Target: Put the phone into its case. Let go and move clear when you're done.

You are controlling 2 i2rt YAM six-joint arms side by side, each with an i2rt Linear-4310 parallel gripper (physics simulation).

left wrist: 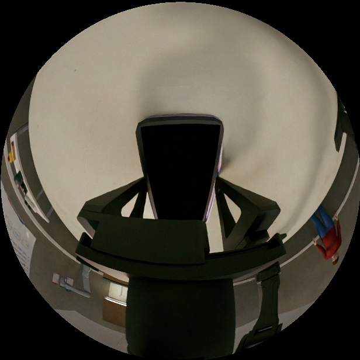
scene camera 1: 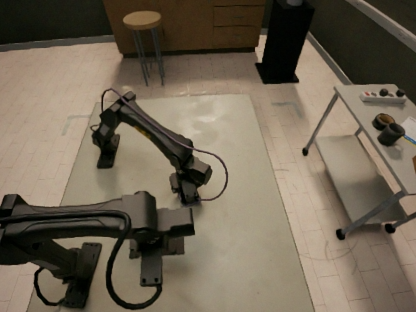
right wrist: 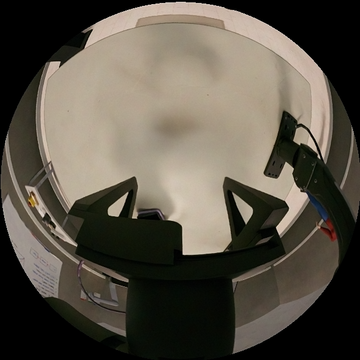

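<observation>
The phone (left wrist: 181, 165), a dark slab with a black screen, lies face up in the left wrist view. The case (left wrist: 220, 157) (right wrist: 161, 212) shows as a thin purple edge along its top and right side; how deep the phone sits in it cannot be told. My left gripper (left wrist: 180, 181) (scene camera 1: 189, 195) is partly open, with its fingertips beside the phone's two long edges, very close to them. My right gripper (right wrist: 180, 181) (scene camera 1: 158, 250) is wide open and empty, over the mat, with the case beyond its left finger in the right wrist view. In scene camera 1 the left gripper hides the phone.
The pale grey mat (scene camera 1: 240, 150) (left wrist: 190, 60) (right wrist: 180, 65) lies under both arms. The two arms are close together in scene camera 1. A wheeled trolley (scene camera 1: 320, 122) with a power strip and dark cups stands at the right. A stool (scene camera 1: 142, 20) and cabinets (scene camera 1: 185, 25) stand at the back.
</observation>
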